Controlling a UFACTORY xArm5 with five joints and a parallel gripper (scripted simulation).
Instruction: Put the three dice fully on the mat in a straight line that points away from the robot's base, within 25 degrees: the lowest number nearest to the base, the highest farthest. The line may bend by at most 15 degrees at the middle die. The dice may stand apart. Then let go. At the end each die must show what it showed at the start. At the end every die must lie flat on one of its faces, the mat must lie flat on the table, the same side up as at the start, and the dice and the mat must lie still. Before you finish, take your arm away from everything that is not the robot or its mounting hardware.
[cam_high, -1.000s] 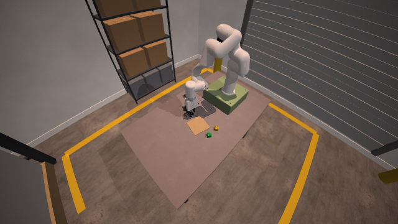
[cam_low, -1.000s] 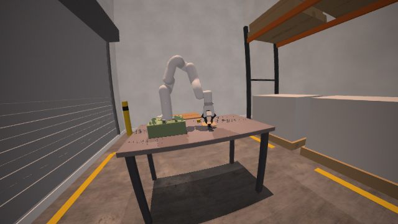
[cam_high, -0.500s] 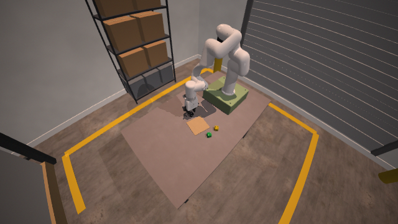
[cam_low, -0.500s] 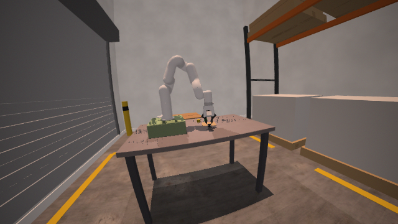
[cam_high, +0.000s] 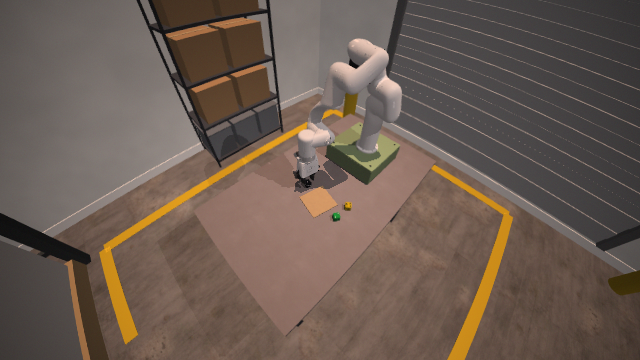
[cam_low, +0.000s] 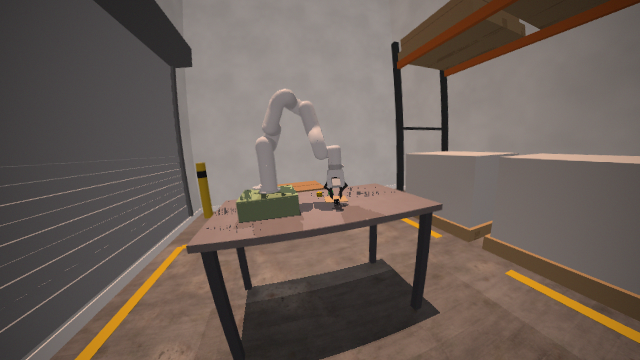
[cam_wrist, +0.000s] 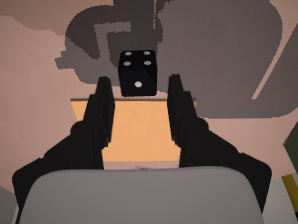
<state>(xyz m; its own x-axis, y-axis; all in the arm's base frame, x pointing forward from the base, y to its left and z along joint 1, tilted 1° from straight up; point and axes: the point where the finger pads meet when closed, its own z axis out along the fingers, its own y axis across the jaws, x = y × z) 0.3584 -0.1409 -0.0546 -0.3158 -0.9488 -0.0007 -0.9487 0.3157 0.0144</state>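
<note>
My hand is 40 mm above the black die. Also, from my hand: green die (80 mm ahead, 230 mm to the left, 40 mm below); orange mat (50 mm ahead, 100 mm to the left, 50 mm below); yellow die (10 mm behind, 240 mm to the left, 40 mm below).
</note>
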